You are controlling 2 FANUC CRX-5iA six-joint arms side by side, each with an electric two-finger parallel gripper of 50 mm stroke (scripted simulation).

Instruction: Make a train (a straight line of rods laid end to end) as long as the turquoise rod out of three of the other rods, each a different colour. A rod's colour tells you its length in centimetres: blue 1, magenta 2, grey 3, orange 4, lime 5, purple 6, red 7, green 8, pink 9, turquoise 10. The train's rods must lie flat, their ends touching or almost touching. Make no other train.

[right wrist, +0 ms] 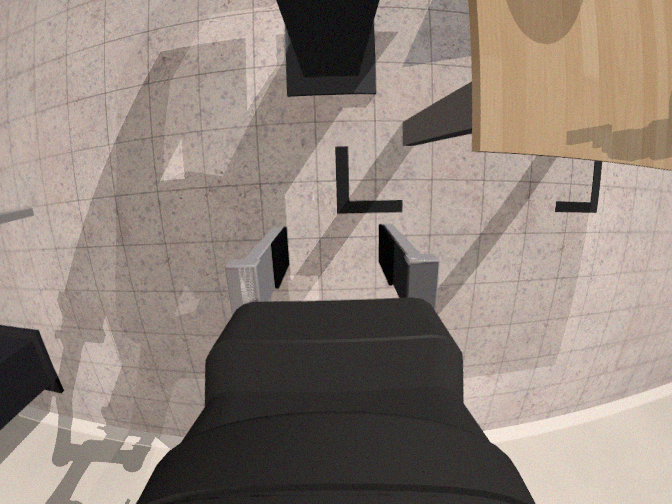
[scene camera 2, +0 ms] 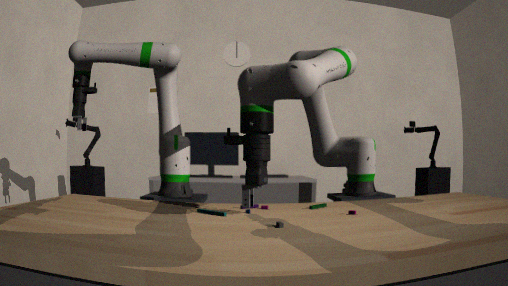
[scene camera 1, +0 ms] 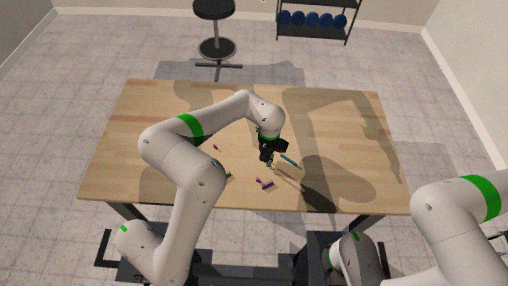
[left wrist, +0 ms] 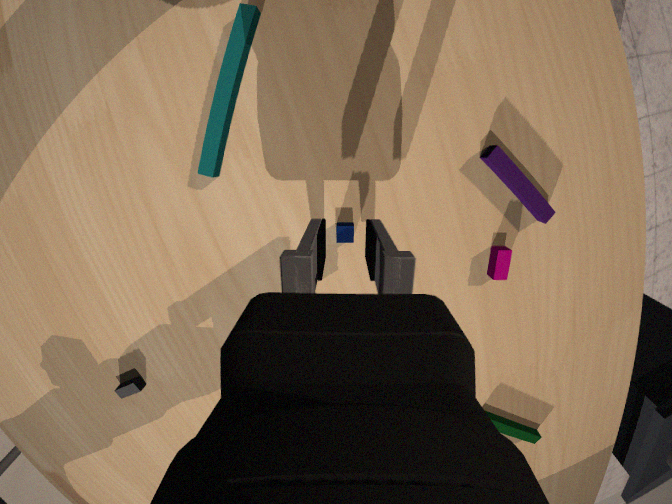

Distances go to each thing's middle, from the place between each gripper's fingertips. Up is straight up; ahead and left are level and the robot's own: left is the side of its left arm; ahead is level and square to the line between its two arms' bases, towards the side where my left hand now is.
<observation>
Right now my left hand [scene camera 2: 248,207] is 9 cm past the green rod [left wrist: 505,426], 22 cm to the right of it and 3 cm above it. The rest, counted from my left hand: purple rod [left wrist: 494,157] 11 cm behind, 1 cm to the left, 3 cm below.
My right hand is 78 cm to the right of the purple rod, 33 cm short of it and 28 cm above it. The rest, counted from my right hand: green rod 99 cm to the left, 35 cm ahead, 28 cm below.
</observation>
